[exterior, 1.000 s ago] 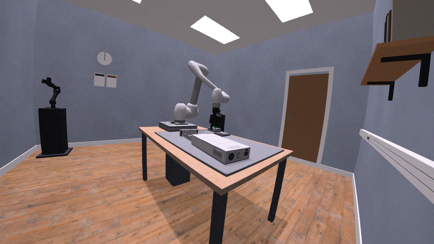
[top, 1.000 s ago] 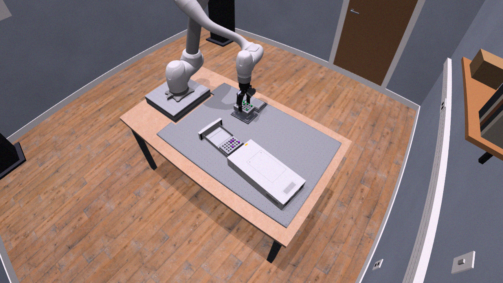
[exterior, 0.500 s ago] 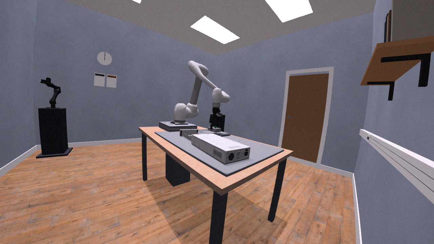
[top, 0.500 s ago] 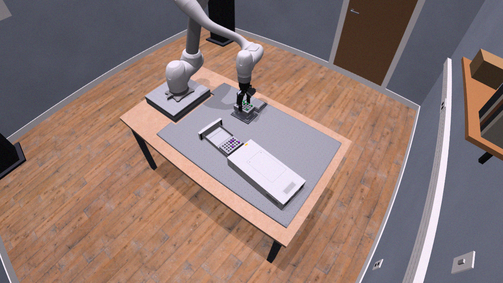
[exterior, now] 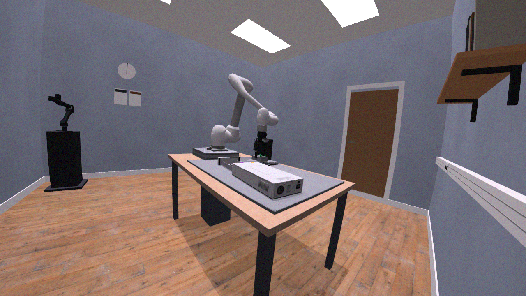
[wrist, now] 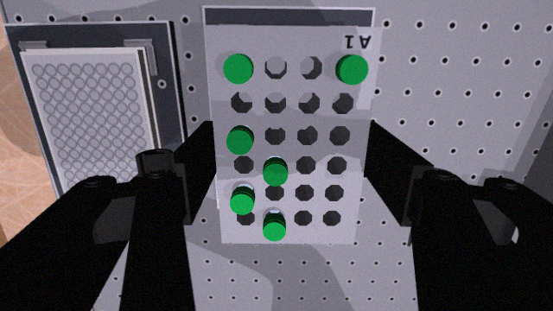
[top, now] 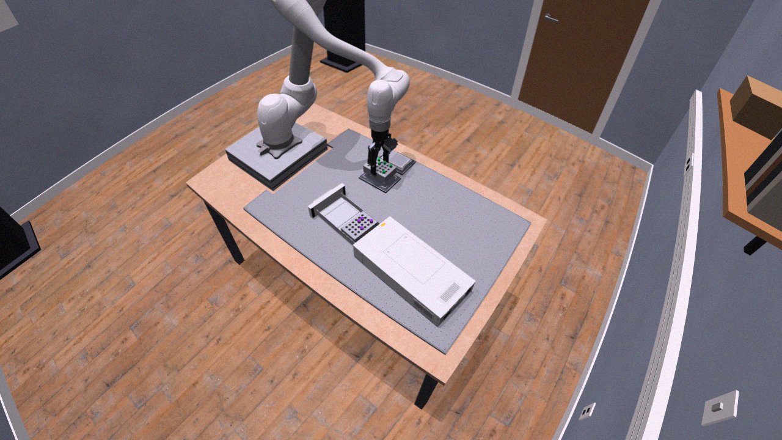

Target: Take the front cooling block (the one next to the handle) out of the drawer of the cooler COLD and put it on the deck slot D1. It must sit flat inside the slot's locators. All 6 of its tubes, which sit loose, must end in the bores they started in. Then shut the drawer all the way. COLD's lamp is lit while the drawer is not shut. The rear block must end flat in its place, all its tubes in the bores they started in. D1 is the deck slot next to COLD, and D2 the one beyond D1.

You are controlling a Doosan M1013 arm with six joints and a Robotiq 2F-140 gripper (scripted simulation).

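Now: hand 90 mm above the deck slot D1. The rest, counted from my hand: perforated grey mat (180 mm ahead, 160 mm to the right, 90 mm below); then cooler COLD (250 mm ahead, 310 mm to the right, 50 mm below); then drawer (60 mm ahead, 290 mm to the right, 50 mm below).
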